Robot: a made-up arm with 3 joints. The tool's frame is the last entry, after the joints. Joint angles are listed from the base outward.
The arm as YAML. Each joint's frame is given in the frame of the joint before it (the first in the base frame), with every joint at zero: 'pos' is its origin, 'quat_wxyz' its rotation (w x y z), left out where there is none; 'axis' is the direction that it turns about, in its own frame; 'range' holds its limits. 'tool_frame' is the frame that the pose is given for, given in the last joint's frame.
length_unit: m
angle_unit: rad
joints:
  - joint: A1
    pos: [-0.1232, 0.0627, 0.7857]
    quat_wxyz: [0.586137, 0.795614, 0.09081, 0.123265]
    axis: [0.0, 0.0, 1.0]
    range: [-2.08, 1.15]
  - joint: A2
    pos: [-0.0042, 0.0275, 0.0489]
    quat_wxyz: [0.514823, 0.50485, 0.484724, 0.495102]
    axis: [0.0, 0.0, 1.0]
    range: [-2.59, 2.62]
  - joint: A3
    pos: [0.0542, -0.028, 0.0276]
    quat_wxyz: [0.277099, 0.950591, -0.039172, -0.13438]
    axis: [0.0, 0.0, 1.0]
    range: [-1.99, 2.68]
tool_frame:
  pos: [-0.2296, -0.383, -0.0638]
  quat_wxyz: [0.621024, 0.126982, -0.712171, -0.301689]
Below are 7 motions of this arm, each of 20 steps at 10 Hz.
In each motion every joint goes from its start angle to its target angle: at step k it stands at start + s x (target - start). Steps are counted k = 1, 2, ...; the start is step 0. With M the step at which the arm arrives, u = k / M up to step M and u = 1 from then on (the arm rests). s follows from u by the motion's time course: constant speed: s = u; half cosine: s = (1 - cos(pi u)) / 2; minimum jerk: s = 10 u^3 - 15 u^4 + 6 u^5.
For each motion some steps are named. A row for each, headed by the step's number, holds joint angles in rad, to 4 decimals.
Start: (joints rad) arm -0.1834 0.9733 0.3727
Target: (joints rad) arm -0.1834 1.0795 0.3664
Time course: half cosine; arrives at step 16
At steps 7, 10, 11, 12, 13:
7: -0.1834 1.0160 0.3702
10: -0.1834 1.0467 0.3683
11: -0.1834 1.0559 0.3678
12: -0.1834 1.0639 0.3673
13: -0.1834 1.0706 0.3669

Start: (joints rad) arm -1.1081 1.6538 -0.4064
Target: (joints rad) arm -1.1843 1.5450 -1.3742
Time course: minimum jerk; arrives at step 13
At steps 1, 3, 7, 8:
1: -1.1084 1.6534 -0.4103
3: -1.1145 1.6446 -0.4880
7: -1.1517 1.5916 -0.9598
8: -1.1621 1.5767 -1.0924

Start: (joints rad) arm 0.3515 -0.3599 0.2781
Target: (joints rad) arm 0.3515 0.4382 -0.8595
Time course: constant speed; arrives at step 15
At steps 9, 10, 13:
9: 0.3515 0.1190 -0.4045
10: 0.3515 0.1722 -0.4803
13: 0.3515 0.3318 -0.7078

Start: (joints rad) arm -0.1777 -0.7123 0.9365
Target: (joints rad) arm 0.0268 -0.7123 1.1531
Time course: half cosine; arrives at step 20
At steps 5, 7, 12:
5: -0.1478 -0.7123 0.9682
7: -0.1219 -0.7123 0.9956
12: -0.0439 -0.7123 1.0783

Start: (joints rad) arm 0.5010 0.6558 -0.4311
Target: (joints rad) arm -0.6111 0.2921 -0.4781
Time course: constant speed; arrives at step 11
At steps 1, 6, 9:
1: 0.3999 0.6227 -0.4354
6: -0.1056 0.4574 -0.4567
9: -0.4089 0.3582 -0.4696

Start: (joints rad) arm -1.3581 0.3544 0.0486
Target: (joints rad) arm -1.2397 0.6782 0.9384
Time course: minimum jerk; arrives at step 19
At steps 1, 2, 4, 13, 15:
1: -1.3579 0.3548 0.0498
2: -1.3569 0.3576 0.0574
4: -1.3502 0.3759 0.1076
13: -1.2616 0.6184 0.7742
15: -1.2476 0.6567 0.8794

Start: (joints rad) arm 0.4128 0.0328 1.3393
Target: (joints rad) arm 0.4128 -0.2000 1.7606
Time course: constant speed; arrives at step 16
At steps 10, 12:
10: 0.4128 -0.1127 1.6026
12: 0.4128 -0.1418 1.6553

